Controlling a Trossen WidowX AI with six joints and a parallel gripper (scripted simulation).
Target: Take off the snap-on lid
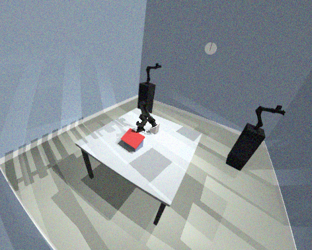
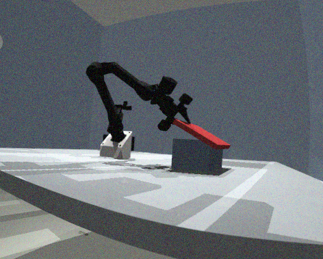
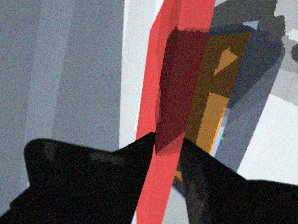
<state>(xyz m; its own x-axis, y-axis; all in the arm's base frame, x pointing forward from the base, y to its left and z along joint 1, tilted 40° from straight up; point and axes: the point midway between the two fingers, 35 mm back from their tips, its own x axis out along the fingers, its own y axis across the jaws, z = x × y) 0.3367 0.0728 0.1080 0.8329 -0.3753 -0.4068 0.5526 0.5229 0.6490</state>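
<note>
Now: gripper tip 7 cm short of the red lid and 3 cm above it. Also, from my gripper tip: blue-grey storage box: 11 cm below, 6 cm ahead.
</note>
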